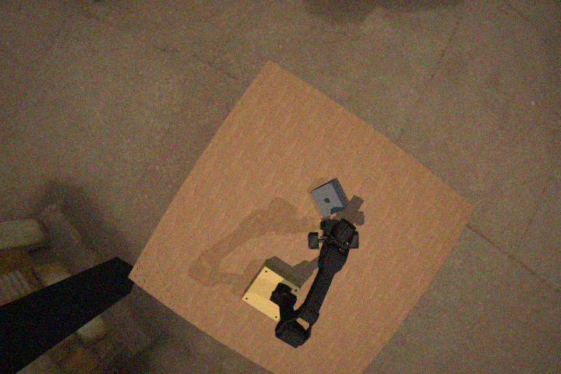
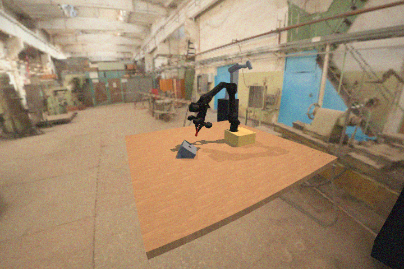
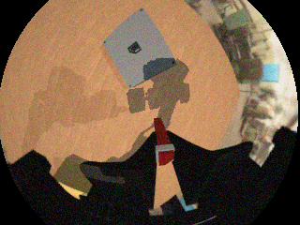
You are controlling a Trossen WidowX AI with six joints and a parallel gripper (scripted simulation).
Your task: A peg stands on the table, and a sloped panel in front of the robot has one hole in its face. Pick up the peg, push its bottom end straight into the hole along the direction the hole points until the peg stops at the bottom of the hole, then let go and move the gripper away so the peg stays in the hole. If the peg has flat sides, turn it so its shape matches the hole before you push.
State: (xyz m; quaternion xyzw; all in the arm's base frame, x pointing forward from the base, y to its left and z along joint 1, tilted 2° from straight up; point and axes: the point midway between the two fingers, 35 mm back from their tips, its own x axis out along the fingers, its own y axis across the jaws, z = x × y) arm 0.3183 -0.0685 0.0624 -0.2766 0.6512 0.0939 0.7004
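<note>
The sloped panel is 130 mm ahead of my gripper tip, 90 mm below it and 70 mm to the left of it. Round my gripper tip: red peg: 20 mm above, 10 mm to the left.
</note>
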